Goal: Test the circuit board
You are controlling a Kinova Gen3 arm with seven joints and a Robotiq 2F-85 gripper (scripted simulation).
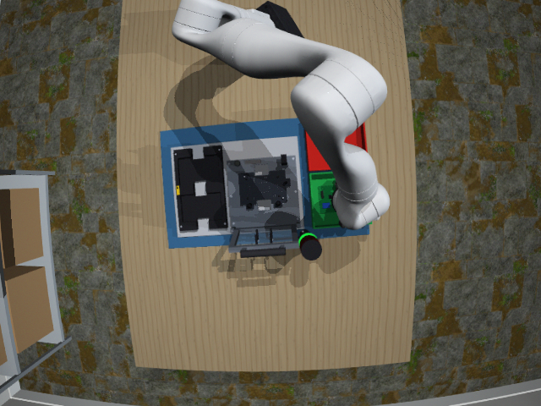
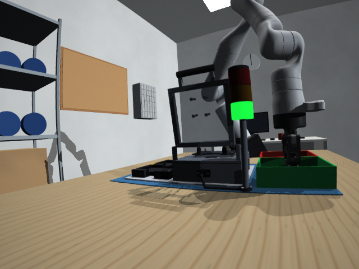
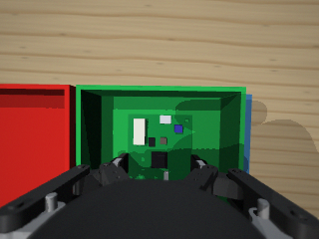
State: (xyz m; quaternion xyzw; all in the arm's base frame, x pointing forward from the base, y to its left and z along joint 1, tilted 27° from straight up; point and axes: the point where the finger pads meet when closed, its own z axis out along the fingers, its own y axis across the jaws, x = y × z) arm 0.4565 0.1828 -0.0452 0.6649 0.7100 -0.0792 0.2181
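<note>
The green bin lies right at my hand. The rest, counted from my hand: black hook: 14 cm to the right, 10 cm behind, 7 cm above; green circuit board: 1 cm below; red bin: 15 cm behind.
</note>
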